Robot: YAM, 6 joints.
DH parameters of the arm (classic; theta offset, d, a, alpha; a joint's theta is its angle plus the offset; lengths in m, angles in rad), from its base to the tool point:
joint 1: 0 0.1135 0.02 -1.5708
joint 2: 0 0 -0.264 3.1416
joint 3: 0.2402 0 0.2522 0
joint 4: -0.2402 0 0.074 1.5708
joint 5: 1.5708 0 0 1.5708
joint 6: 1.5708 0.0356 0 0
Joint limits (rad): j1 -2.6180..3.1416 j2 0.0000..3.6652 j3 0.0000..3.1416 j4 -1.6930..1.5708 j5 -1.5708..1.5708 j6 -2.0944..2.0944
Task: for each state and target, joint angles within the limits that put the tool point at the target. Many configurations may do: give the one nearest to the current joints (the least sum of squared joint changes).
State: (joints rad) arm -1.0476 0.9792 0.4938 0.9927 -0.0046 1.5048
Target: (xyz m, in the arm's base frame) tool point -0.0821 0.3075 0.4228
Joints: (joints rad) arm -1.3062 0.0000 1.2559 1.3301 -0.0334 1.5048
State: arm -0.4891 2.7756 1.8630 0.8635 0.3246 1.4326
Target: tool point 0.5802 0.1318 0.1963
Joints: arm 0.2392 2.6405 2.0902 0.8594 0.2680 1.4326
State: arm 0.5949 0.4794 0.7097 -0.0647 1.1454 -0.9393
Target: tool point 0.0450 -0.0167 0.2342
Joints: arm 0.4532 0.0000 0.4057 -0.7952 1.3477 -0.9393
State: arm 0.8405 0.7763 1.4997 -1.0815 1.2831 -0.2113
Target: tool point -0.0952 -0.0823 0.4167
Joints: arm 0.4391 0.2254 1.4292 -1.2747 1.2715 -0.2113
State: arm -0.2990 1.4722 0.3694 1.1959 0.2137 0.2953
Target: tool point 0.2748 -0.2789 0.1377
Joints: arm -0.7723 2.0214 0.8386 1.0964 0.2279 0.2953
